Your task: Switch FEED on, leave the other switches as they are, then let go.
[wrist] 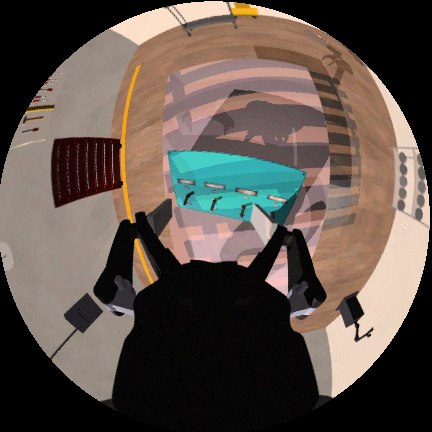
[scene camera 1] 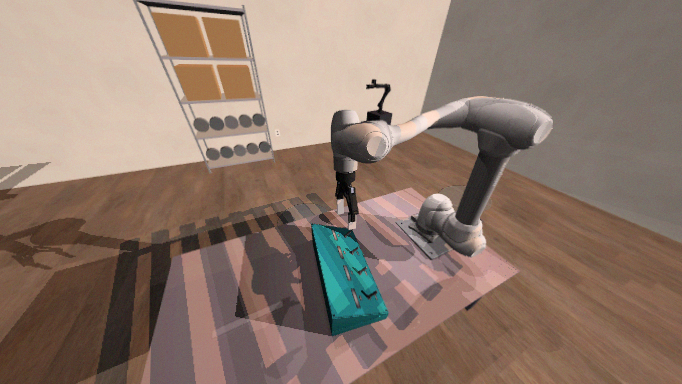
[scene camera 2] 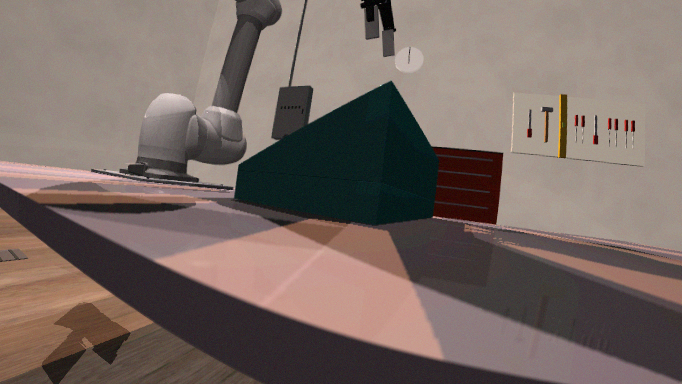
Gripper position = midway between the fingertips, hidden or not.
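Note:
You can see the gripper [scene camera 1: 345, 220] [wrist: 211, 209], and there's a teal sloped switch panel [wrist: 232, 181] too.

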